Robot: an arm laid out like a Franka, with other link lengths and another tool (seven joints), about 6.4 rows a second.
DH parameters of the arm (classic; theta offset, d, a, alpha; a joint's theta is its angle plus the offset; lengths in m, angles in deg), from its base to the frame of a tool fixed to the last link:
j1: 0 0.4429 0 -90
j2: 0 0 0 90
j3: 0 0.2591 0.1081 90
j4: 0 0 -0.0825 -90
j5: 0 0.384 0 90
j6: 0 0 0.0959 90
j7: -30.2 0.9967 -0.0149 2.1
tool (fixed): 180 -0.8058 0 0
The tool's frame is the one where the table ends.
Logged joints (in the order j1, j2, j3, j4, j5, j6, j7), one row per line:
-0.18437 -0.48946 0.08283 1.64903 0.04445 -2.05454 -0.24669
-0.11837 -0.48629 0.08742 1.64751 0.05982 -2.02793 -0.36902
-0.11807 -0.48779 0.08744 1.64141 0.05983 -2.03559 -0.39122
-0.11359 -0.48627 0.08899 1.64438 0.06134 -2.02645 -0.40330
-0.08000 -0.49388 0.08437 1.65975 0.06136 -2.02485 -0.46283
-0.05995 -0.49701 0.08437 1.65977 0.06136 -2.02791 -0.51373
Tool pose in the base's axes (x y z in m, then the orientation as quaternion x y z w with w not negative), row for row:
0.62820 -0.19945 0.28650 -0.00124 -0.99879 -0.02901 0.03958
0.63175 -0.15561 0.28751 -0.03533 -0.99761 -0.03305 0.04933
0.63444 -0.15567 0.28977 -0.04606 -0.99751 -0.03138 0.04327
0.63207 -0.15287 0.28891 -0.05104 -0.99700 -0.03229 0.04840
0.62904 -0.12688 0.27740 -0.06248 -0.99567 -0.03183 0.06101
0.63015 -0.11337 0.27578 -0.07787 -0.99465 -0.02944 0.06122
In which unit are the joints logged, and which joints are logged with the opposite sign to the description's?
The joints are logged in radians. Opposite sign: j2, j3, j4, j6, j7.
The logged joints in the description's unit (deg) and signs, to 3 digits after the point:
-10.564 28.044 -4.746 -94.482 2.547 117.716 14.134
-6.782 27.862 -5.009 -94.395 3.427 116.192 21.143
-6.765 27.948 -5.010 -94.046 3.428 116.631 22.415
-6.508 27.861 -5.099 -94.216 3.515 116.107 23.107
-4.584 28.297 -4.834 -95.097 3.516 116.015 26.518
-3.435 28.477 -4.834 -95.098 3.516 116.191 29.435

